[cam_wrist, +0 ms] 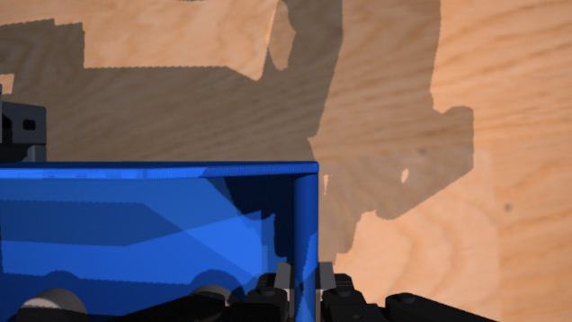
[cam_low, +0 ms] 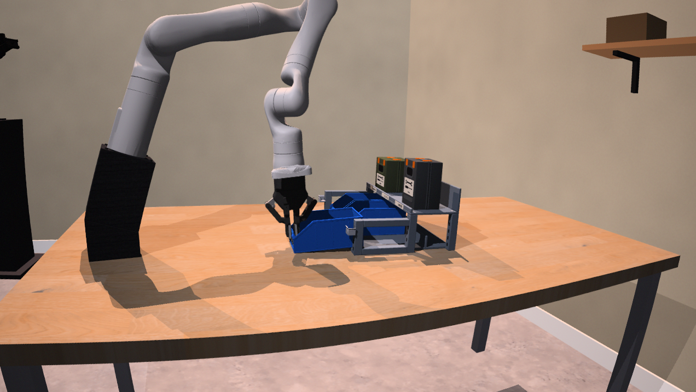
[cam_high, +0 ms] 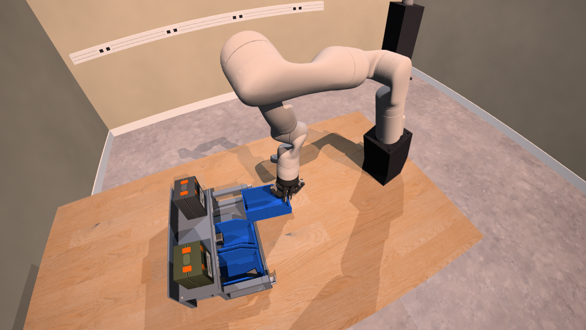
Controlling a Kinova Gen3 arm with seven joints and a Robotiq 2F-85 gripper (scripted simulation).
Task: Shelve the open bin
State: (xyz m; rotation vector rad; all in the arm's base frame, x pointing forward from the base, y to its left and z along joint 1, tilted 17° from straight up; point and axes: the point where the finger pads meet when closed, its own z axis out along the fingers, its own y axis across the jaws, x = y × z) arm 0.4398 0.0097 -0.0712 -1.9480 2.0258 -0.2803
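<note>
My hand is 50 mm short of the grey round part, 30 mm above it and 20 mm to the right of it. Also, from my hand: grey shelf: 260 mm ahead, 110 mm to the left, 30 mm above; black case: 330 mm ahead, 120 mm above, 10 mm to the right; green case: 340 mm ahead, 220 mm to the left, 110 mm above.
</note>
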